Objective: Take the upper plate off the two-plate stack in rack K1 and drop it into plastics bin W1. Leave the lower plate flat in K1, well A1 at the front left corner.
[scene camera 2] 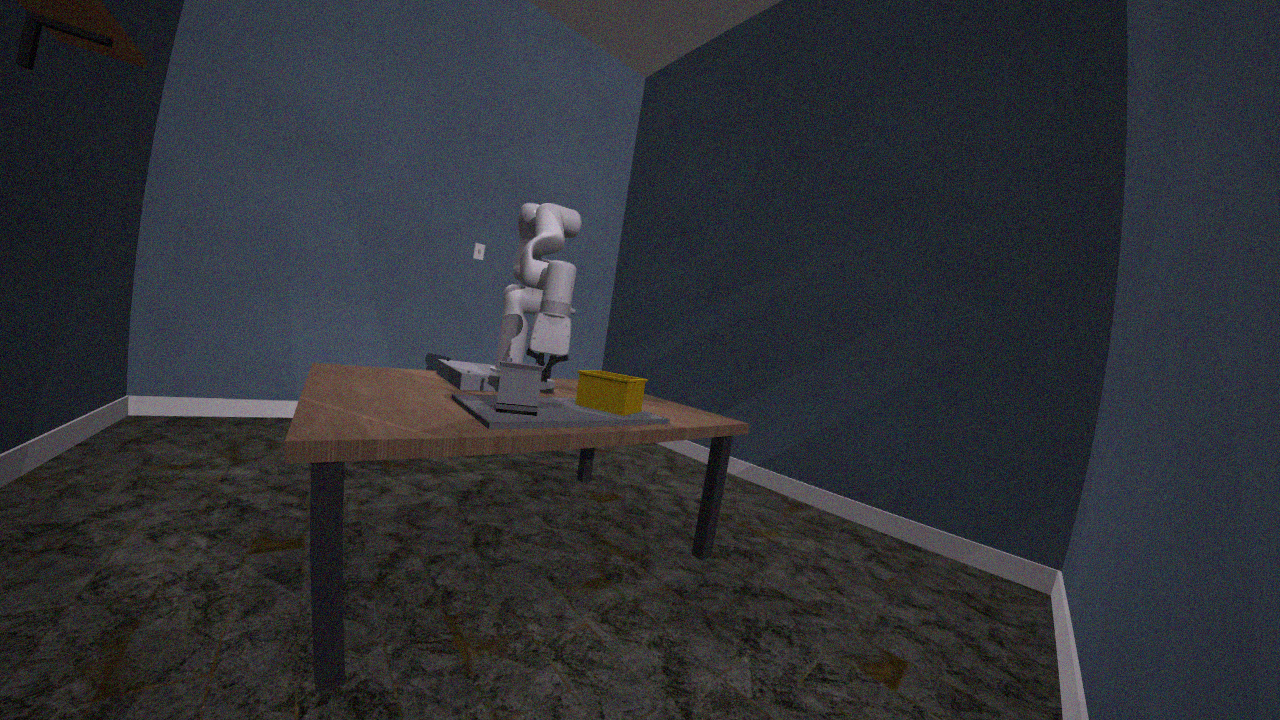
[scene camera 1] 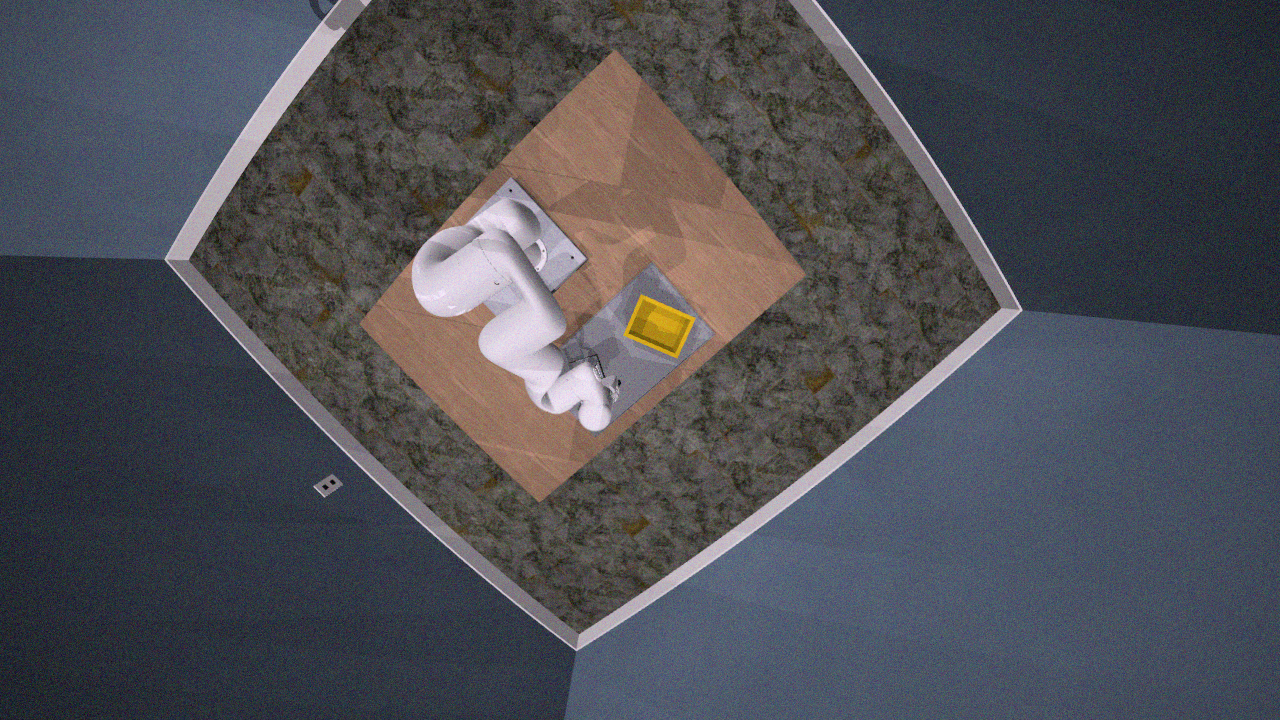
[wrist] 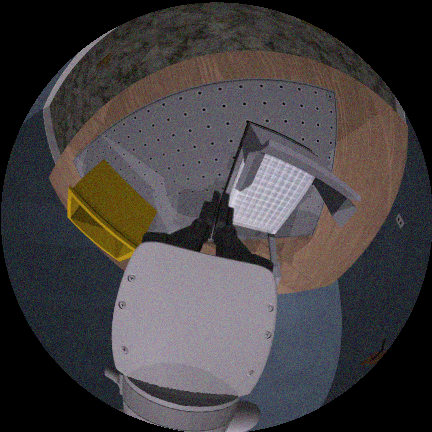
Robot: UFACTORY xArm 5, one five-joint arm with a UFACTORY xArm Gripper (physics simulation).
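Pixels of known places: gripper, fingertip midpoint: (scene camera 2: 543, 381) (wrist: 218, 202); arm's base, link origin: (scene camera 1: 526, 254).
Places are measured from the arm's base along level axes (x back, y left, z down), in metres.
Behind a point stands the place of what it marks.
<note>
My gripper (scene camera 2: 546, 383) @(y -0.061, x -0.442, z -0.038 m) (wrist: 218, 202) @(y -0.061, x -0.442, z -0.038 m) is shut with nothing between its black fingers. In the wrist view its fingertips are at the left side of rack K1, close to a thin dark upright edge; whether they touch it I cannot tell. Rack K1 (scene camera 2: 519, 383) @(y -0.144, x -0.495, z -0.037 m) (wrist: 327, 182) @(y -0.151, x -0.491, z -0.075 m) is a grey frame with raised walls. A white gridded plate (wrist: 275, 195) @(y -0.126, x -0.432, z -0.015 m) shows inside it. Whether a second plate lies with it I cannot tell, and well A1 cannot be made out. The yellow bin W1 (scene camera 1: 686, 336) @(y 0.216, x -0.484, z -0.064 m) (scene camera 2: 610, 392) @(y 0.134, x -0.467, z -0.021 m) (wrist: 115, 200) @(y 0.121, x -0.441, z -0.013 m) stands beside the rack. The arm hides the rack in scene camera 1.
The rack and bin stand on a grey perforated board (scene camera 1: 650, 279) @(y 0.239, x -0.294, z 0.036 m) (scene camera 2: 572, 417) @(y -0.011, x -0.529, z 0.036 m) (wrist: 195, 115) @(y -0.036, x -0.529, z 0.035 m) on the wooden table (scene camera 1: 501, 420) @(y -0.454, x -0.335, z 0.049 m) (scene camera 2: 384, 407) @(y -0.419, x -0.406, z 0.048 m) (wrist: 370, 150) @(y -0.350, x -0.502, z 0.048 m). The arm's grey base plate (scene camera 1: 559, 255) @(y 0.075, x -0.066, z 0.002 m) is behind the board.
</note>
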